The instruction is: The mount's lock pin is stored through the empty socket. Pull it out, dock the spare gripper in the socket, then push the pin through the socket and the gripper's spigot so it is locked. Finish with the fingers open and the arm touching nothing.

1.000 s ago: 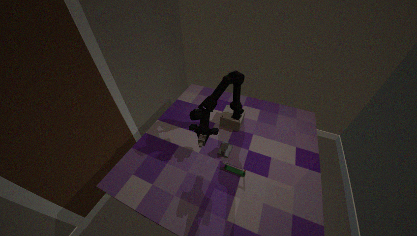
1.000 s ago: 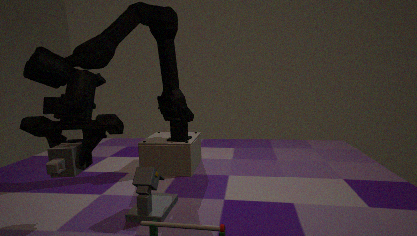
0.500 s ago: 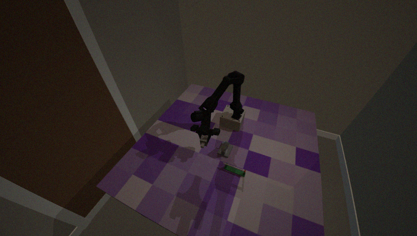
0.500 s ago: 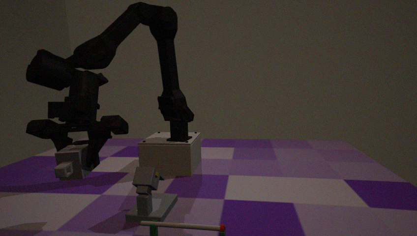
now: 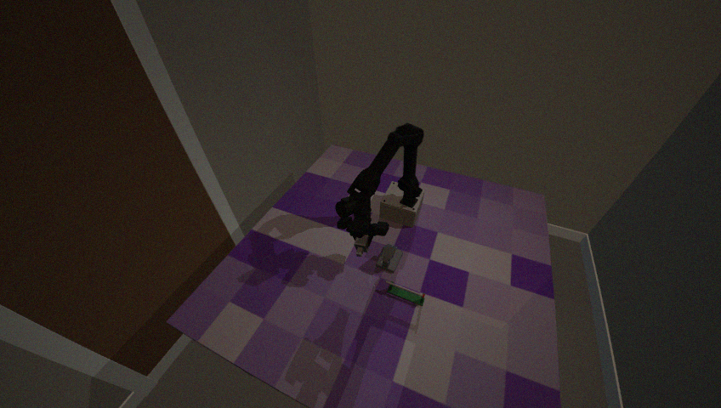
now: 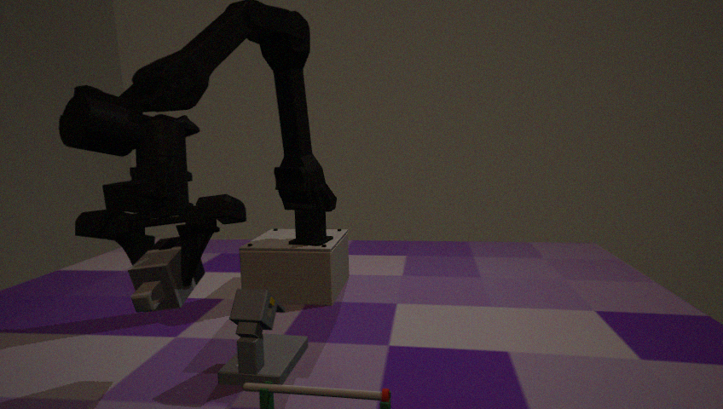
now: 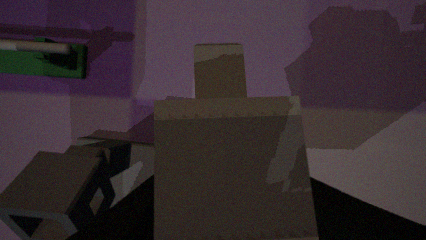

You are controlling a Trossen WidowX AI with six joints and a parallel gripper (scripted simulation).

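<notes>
My gripper tip is now 220 mm to the right of the green rack, 100 mm above it and 40 mm short of it. Round my gripper tip: grey mount: 90 mm to the left, 70 mm below, 60 mm behind; then spare gripper: 10 mm above.
</notes>
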